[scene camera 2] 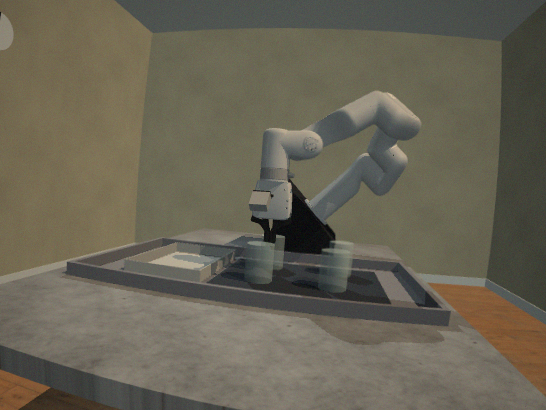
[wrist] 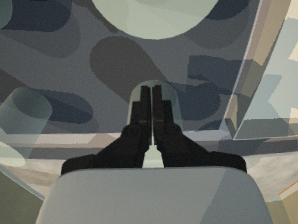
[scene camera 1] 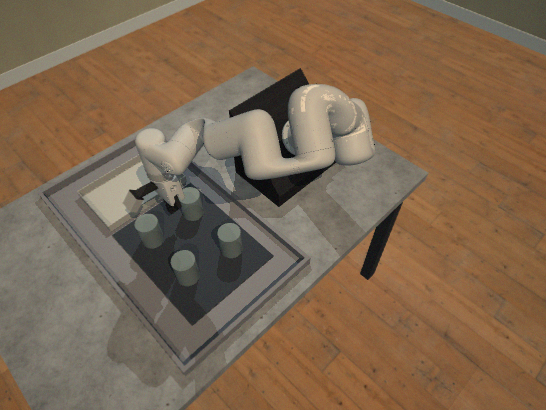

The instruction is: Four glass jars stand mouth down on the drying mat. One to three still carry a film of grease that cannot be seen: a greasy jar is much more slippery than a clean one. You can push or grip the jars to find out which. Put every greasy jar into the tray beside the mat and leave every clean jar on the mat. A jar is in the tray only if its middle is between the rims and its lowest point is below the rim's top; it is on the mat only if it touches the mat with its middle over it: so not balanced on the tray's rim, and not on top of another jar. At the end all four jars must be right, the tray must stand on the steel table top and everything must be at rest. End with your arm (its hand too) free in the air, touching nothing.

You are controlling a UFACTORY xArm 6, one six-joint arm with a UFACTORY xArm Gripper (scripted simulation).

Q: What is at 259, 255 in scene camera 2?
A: A jar.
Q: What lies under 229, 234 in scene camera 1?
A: A jar.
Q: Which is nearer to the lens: the jar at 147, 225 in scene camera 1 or the tray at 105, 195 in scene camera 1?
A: The jar.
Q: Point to a dark mat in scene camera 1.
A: At 219, 276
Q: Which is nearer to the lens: the jar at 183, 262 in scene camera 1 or the tray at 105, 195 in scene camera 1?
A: The jar.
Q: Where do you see a tray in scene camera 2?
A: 198, 264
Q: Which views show my gripper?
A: Scene camera 2, the wrist view and scene camera 1: all of them.
